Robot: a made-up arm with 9 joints. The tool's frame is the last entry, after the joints.
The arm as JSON. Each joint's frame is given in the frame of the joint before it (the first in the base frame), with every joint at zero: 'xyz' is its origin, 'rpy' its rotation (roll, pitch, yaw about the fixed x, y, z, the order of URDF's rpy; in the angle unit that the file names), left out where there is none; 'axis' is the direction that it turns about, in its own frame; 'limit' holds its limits. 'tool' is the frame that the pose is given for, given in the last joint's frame.
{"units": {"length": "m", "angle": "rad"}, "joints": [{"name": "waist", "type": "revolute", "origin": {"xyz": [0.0, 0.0, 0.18], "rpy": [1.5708, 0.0, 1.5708]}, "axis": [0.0, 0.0, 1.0], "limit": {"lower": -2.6, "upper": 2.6}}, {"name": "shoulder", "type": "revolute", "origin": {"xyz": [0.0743, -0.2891, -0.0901], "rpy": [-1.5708, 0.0, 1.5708]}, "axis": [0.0, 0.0, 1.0], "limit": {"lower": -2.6, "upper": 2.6}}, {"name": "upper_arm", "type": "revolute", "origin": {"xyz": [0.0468, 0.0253, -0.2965], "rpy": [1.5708, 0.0, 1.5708]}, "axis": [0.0, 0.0, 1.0], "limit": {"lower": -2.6, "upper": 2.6}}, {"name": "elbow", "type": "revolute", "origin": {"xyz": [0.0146, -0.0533, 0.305], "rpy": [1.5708, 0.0, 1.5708]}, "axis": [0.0, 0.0, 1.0], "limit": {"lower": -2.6, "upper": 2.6}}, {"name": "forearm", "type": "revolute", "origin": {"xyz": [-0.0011, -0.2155, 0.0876], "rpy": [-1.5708, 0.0, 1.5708]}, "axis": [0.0, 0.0, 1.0], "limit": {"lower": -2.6, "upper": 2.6}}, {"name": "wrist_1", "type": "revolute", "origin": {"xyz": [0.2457, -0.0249, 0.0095], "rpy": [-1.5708, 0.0, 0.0]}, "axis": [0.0, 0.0, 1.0], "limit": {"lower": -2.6, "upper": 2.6}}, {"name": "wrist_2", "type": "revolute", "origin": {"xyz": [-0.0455, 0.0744, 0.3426]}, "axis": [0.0, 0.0, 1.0], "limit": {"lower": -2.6, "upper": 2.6}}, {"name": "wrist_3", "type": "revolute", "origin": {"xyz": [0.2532, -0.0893, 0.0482], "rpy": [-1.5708, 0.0, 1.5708]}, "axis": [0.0, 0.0, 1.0], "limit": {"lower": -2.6, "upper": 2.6}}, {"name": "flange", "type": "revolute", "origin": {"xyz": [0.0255, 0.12, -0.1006], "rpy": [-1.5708, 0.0, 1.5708]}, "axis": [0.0, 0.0, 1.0], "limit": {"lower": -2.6, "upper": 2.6}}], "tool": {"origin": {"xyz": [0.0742, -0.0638, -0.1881], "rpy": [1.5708, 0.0, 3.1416]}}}
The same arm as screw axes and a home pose.
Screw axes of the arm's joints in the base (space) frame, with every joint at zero. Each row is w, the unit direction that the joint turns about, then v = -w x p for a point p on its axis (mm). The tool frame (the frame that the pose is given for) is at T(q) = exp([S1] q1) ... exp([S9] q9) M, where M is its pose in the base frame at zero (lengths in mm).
S1: w 1 0 0 v 0 180 0
S2: w 0 -1 0 v -109.1 0 90.1
S3: w 0 0 1 v 370.8 115.4 0
S4: w -1 0 0 v 0 -242.7 424.1
S5: w 0 1 0 v -27.2 0 -217.6
S6: w 1 0 0 v 0 272.9 -434.7
S7: w 1 0 0 v 0 227.4 -360.3
S8: w 0 0 -1 v -449.6 148.3 0
S9: w 0 1 0 v -581.2 0 28.3
M: xyz -45.9 236 517.4 (mm) rpy 0 0 0 (rad, as in URDF)
Joint limits (rad, base to tool): -2.6..2.6 -2.6..2.6 -2.6..2.6 -2.6..2.6 -2.6..2.6 -2.6..2.6 -2.6..2.6 -2.6..2.6 -2.6..2.6

